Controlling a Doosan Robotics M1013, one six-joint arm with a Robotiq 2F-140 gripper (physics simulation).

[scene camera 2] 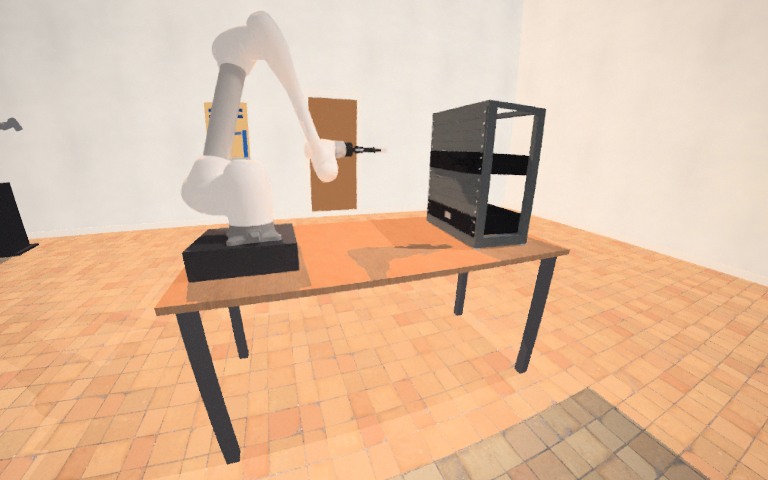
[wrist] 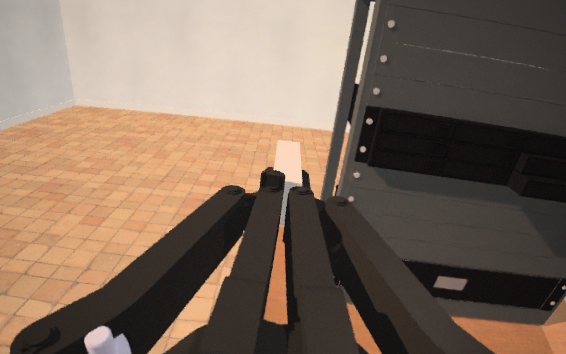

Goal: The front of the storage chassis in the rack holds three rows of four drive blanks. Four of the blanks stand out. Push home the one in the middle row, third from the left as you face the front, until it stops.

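Frame: origin at the arm's base, x ahead, y left, z up, level; millimetres.
Where they show: gripper, fingertip midpoint: (scene camera 2: 386,150) (wrist: 286,158); arm's base at its link origin: (scene camera 2: 253,237).
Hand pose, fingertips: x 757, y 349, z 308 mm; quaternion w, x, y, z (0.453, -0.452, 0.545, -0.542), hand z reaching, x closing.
Things, the pixels of their top centre, and the offset from my fingertips. Level surfaces: height alone.
- upper blank at its top centre: (wrist: 534,148) (scene camera 2: 463,158) dx +156, dy -446, dz -24 mm
- lower blank at its top centre: (wrist: 535,168) dx +137, dy -441, dz -52 mm
- table at its surface level: dz -401 mm
The rack (scene camera 2: 455,133) (wrist: 475,225) stands on the table, at the right of both views. The black storage chassis (scene camera 2: 454,161) (wrist: 410,137) crosses its front. In the wrist view, two blanks stand out one above the other at the right edge: the upper blank (wrist: 545,164) looks like middle row, third from the left, and the lower blank (wrist: 542,187) like bottom row. Their right ends and the fourth column are cut off. My gripper (scene camera 2: 378,150) (wrist: 286,158) is shut and empty, well in front of the rack and touching nothing. A pale bar (wrist: 288,154) shows at its fingertips.
The table (scene camera 2: 339,237) (wrist: 500,330) carries the arm's black base (scene camera 2: 240,263) and the rack. A lower black unit (wrist: 490,290) with a pale label is in the rack's foot. A rack post (wrist: 340,125) bounds its left side in the wrist view.
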